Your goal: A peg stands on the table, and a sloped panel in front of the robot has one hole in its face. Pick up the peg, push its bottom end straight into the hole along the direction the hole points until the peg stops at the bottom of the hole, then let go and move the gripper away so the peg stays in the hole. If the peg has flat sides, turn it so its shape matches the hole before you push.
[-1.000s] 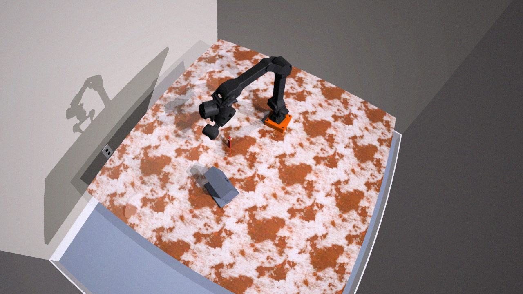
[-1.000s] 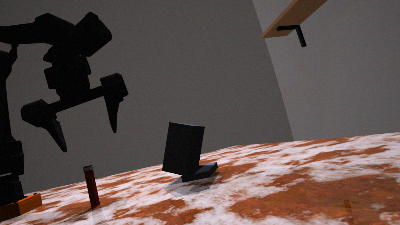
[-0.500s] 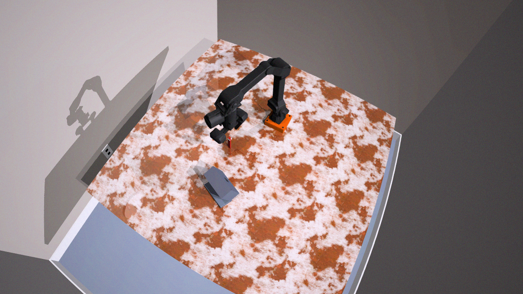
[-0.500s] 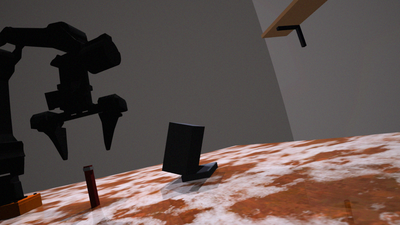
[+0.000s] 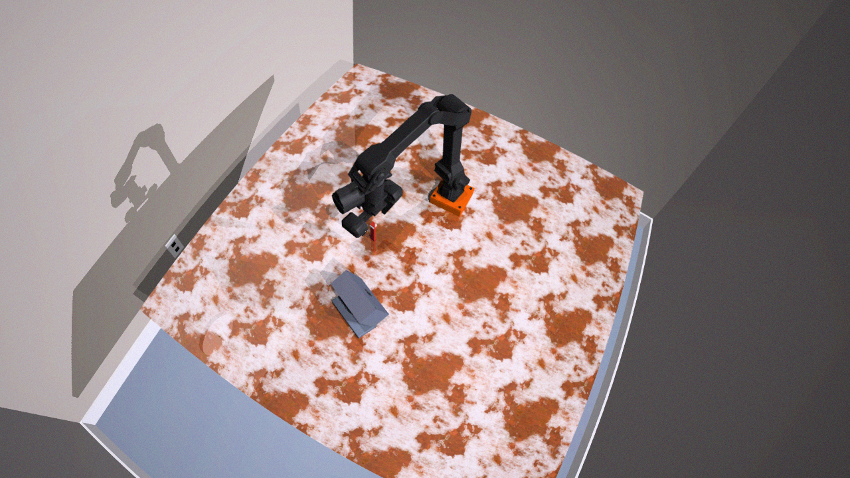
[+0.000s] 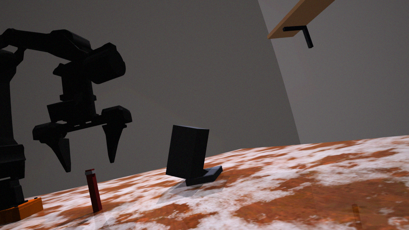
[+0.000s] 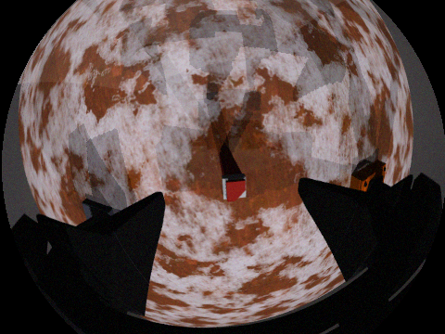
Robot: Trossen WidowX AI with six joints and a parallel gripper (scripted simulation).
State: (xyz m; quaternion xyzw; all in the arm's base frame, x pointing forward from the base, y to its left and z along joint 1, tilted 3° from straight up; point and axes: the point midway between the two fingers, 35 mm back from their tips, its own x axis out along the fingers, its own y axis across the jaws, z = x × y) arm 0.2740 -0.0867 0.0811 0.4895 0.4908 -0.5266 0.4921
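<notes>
My gripper tip is 30 mm above the peg. The rest, counted from my gripper tip: grey sloped panel 190 mm ahead, 120 mm to the left, 10 mm below.
</notes>
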